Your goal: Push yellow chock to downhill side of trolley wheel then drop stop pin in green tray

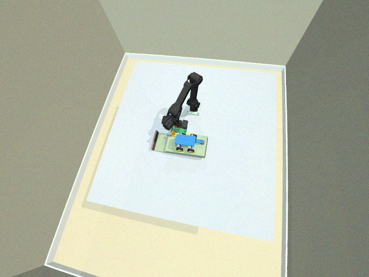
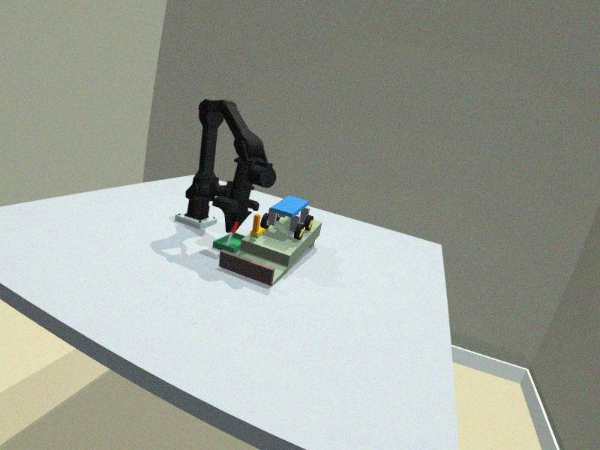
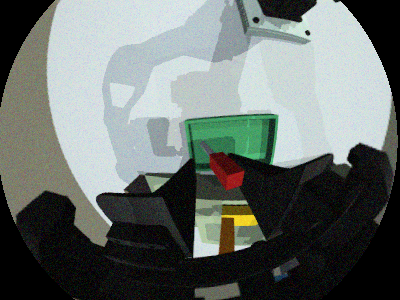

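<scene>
The green tray is 30 mm to the left of my gripper tip and 60 mm below it. Also, from my gripper tip: yellow chock 70 mm ahead, 30 mm to the left, 30 mm above; then red-headed stop pin right at my gripper tip; then green ramp 140 mm ahead, 110 mm to the left, 10 mm below.
</scene>
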